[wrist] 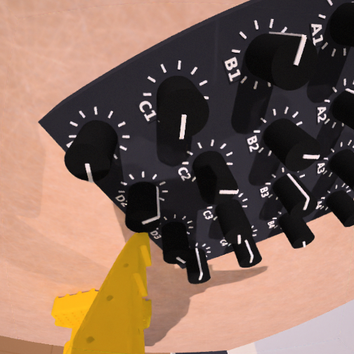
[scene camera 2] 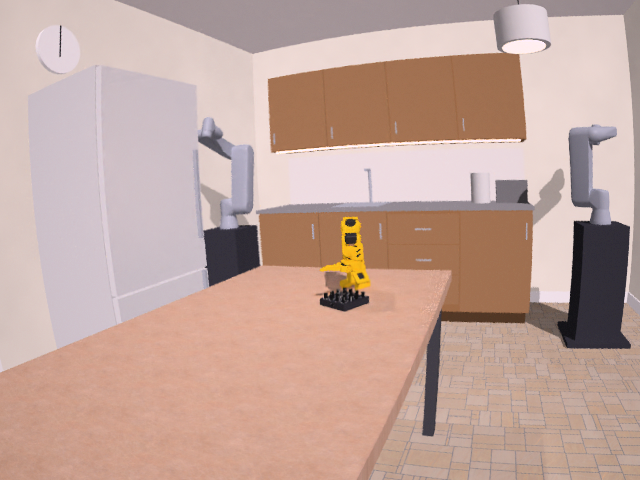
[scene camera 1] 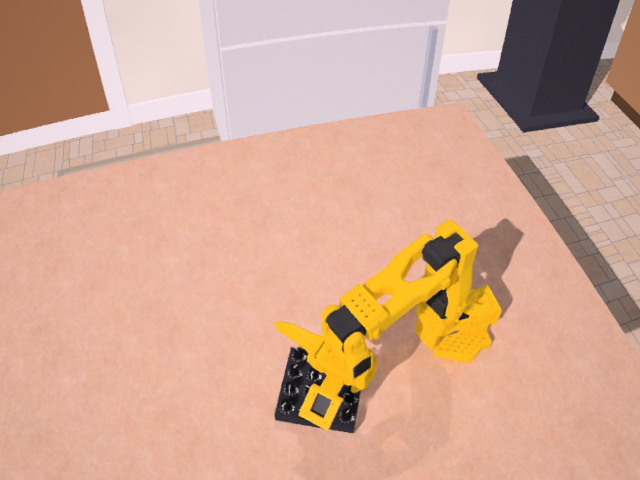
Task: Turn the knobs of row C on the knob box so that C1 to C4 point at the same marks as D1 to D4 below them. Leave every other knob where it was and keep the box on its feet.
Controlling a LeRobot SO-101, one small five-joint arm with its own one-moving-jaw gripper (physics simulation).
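Seen in the pictures: hand, its tool point: point(scene camera 2: 355, 289) point(scene camera 1: 352, 388); arm's base, origin of its link: point(scene camera 2: 353, 287) point(scene camera 1: 442, 335).
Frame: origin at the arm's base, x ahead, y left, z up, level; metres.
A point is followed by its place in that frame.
The black knob box point(scene camera 1: 343, 426) {x 0.191, y 0.104, z 0.021 m} point(scene camera 2: 344, 304) {x 0.270, y 0.062, z 0.022 m} point(wrist: 125, 90) stands flat on the table. In the wrist view, the white line of C1 point(wrist: 182, 102) points down, slightly left; D1 point(wrist: 92, 145) points down, slightly right. C2 point(wrist: 212, 172) points right; D2 point(wrist: 142, 205) points right, tilted slightly up. C3 point(wrist: 233, 220) points down; D3 point(wrist: 175, 240) points lower right. C4 point(wrist: 248, 254) and D4 point(wrist: 198, 267) point down, slightly right. My gripper point(scene camera 1: 310, 343) point(scene camera 2: 333, 279) point(wrist: 142, 240) is fully open; its notched jaw tip shows beside D2. Contact cannot be told.
Rows A and B, with B1 point(wrist: 282, 57) and B2 point(wrist: 290, 142), stand beside row C. The arm's base point(scene camera 1: 460, 341) {x -0.014, y 0.027, z 0.017 m} stands on the table point(scene camera 1: 155, 258) {x 0.402, y -0.269, z 0.000 m} to the right of the box. The arm hides part of the box in the first scene view.
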